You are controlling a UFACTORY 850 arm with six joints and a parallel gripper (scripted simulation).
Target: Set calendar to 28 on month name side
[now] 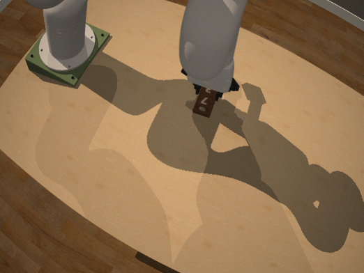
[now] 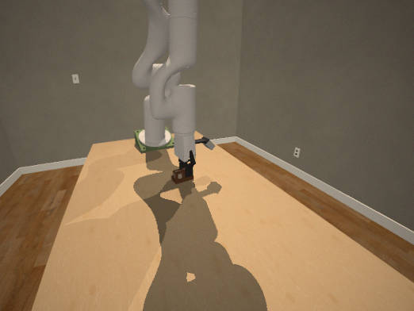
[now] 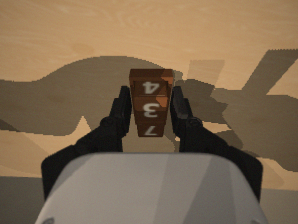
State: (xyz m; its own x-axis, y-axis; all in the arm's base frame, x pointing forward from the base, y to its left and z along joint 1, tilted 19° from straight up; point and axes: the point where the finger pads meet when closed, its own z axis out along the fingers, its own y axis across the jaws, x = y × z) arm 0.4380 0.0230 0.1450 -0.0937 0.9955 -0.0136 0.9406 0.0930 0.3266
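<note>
My gripper is now 2 cm to the left of the tray and 3 cm above it.
</note>
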